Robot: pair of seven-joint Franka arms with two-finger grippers.
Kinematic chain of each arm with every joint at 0, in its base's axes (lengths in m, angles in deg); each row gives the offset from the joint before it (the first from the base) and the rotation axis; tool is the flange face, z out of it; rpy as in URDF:
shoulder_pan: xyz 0 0 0.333 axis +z
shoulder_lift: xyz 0 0 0 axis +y
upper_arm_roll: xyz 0 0 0.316 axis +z
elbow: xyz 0.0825 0 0 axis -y
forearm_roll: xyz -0.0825 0 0.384 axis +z
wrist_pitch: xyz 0 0 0 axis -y
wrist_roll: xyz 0.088 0 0 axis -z
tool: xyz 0 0 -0.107 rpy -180 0 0
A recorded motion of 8 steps. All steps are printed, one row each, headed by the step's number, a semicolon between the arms.
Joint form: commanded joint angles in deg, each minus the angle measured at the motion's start. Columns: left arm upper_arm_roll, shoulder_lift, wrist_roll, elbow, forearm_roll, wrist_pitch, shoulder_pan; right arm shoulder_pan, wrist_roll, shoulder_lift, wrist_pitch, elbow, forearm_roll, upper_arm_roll.
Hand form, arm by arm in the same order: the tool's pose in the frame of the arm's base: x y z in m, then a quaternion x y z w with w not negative. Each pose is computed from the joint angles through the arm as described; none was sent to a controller.
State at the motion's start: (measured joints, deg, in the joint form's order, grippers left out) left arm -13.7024 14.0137 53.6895 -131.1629 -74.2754 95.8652 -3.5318; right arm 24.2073 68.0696 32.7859 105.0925 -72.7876 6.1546 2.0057
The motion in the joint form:
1: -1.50 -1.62 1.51 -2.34 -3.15 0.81 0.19; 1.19 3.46 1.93 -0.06 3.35 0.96 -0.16
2: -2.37 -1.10 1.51 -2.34 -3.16 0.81 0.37; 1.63 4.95 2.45 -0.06 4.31 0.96 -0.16
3: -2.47 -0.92 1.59 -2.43 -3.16 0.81 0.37; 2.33 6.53 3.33 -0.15 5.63 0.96 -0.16
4: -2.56 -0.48 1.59 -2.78 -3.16 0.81 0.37; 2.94 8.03 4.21 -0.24 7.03 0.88 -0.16
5: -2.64 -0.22 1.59 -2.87 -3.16 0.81 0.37; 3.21 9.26 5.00 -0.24 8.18 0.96 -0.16
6: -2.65 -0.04 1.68 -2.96 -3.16 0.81 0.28; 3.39 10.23 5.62 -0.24 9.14 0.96 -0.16
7: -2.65 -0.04 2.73 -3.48 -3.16 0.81 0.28; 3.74 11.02 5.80 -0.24 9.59 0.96 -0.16
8: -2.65 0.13 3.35 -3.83 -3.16 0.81 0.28; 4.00 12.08 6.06 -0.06 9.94 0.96 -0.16
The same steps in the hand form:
1: 0.4171 -0.2400 0.2667 0.74484 -0.16408 -0.13797 0.63187; 0.6472 0.3378 0.4272 -0.91684 0.39313 0.04741 0.05098
2: 0.4137 -0.2450 0.2635 0.74232 -0.16563 -0.14483 0.63289; 0.6472 0.3439 0.4286 -0.91320 0.40139 0.04594 0.05323
3: 0.4125 -0.2456 0.2618 0.74181 -0.16533 -0.14670 0.63314; 0.6465 0.3534 0.4283 -0.91008 0.40828 0.04529 0.05486
4: 0.4094 -0.2456 0.2567 0.74129 -0.16163 -0.15247 0.63334; 0.6464 0.3619 0.4287 -0.90698 0.41505 0.04368 0.05675
5: 0.4081 -0.2460 0.2543 0.74085 -0.16022 -0.15520 0.63355; 0.6477 0.3665 0.4282 -0.90329 0.42271 0.04325 0.05923
6: 0.4069 -0.2465 0.2525 0.74042 -0.15997 -0.15705 0.63366; 0.6491 0.3697 0.4283 -0.90030 0.42886 0.04223 0.06128
7: 0.4036 -0.2456 0.2497 0.73916 -0.16404 -0.15484 0.63464; 0.6478 0.3741 0.4297 -0.89862 0.43221 0.04152 0.06281
8: 0.4011 -0.2449 0.2466 0.73824 -0.16525 -0.15494 0.63536; 0.6473 0.3776 0.4296 -0.89547 0.43855 0.04092 0.06428

